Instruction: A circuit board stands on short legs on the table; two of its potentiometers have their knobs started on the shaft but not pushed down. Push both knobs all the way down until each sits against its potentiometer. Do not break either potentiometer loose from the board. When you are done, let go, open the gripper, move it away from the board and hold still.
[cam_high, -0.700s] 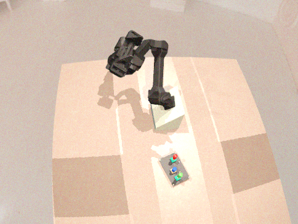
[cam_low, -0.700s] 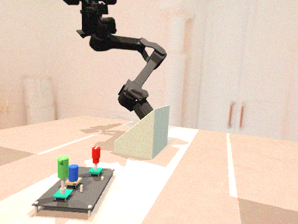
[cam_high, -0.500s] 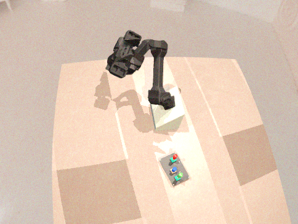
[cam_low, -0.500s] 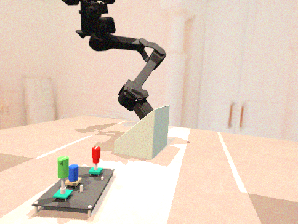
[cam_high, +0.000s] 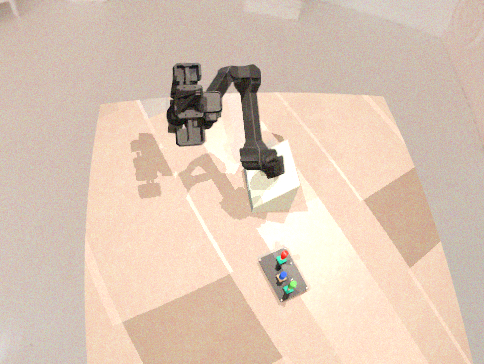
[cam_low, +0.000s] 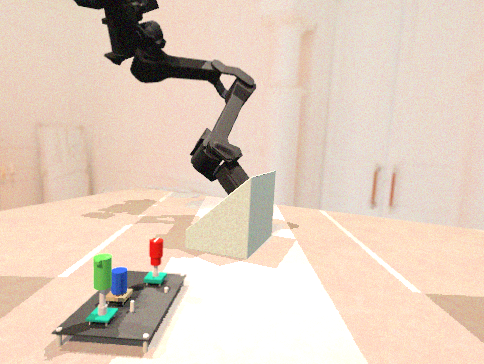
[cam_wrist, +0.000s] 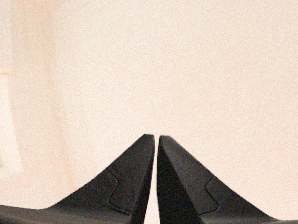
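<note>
Right now the red knob is 510 mm below my gripper tip, 250 mm to the left of it and 140 mm ahead of it.
</note>
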